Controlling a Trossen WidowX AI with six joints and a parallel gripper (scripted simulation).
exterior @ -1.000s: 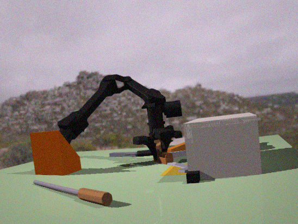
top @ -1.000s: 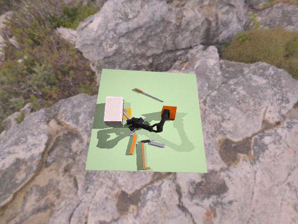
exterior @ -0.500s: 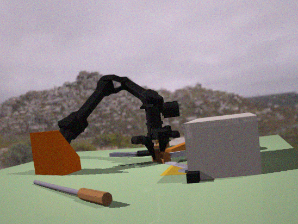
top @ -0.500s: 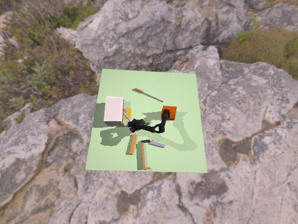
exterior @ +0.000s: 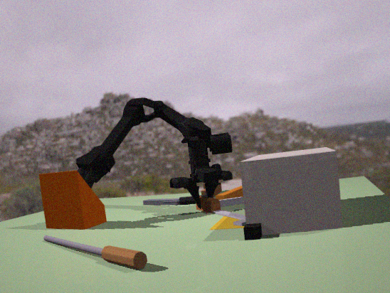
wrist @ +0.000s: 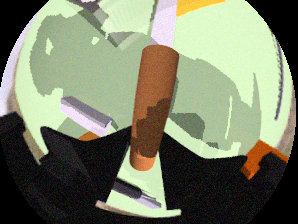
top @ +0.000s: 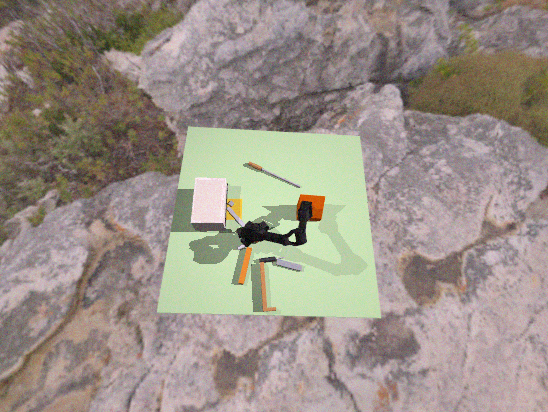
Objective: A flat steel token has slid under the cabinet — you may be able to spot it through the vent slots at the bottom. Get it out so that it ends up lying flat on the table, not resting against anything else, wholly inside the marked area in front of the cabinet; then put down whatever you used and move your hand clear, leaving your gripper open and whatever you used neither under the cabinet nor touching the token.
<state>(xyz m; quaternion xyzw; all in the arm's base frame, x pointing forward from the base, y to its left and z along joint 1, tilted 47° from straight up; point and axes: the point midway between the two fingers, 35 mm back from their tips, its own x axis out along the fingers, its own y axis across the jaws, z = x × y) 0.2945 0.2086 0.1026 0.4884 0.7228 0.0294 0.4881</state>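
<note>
The grey bar lies 230 mm behind my gripper tip and 150 mm to the left of it. Also, from my gripper tip: grey token 220 mm to the right, 190 mm ahead; then orange bar 180 mm to the left, 40 mm ahead, 10 mm above.
</note>
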